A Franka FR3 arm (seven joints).
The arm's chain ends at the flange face. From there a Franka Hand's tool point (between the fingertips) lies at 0.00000 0.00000 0.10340 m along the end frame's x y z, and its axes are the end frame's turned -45 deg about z.
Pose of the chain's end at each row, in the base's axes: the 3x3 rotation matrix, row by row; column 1 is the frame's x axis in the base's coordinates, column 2 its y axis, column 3 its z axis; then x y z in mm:
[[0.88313, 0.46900, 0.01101], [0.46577, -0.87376, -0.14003], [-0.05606, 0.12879, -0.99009]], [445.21, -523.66, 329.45]
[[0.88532, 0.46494, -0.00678], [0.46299, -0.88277, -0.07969], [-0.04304, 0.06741, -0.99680]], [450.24, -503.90, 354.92]
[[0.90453, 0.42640, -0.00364], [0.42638, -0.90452, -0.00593], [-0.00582, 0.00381, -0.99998]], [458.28, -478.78, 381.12]
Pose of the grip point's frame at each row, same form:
[[0.29283, 0.95610, 0.01101], [0.94719, -0.28849, -0.14003], [-0.13071, 0.05143, -0.99009]], [446.35, -538.14, 227.07]
[[0.29725, 0.95478, -0.00678], [0.95160, -0.29683, -0.07969], [-0.07810, 0.01723, -0.99680]], [449.54, -512.14, 251.85]
[[0.33809, 0.94111, -0.00364], [0.94109, -0.33810, -0.00593], [-0.00681, -0.00142, -0.99998]], [457.90, -479.39, 277.72]

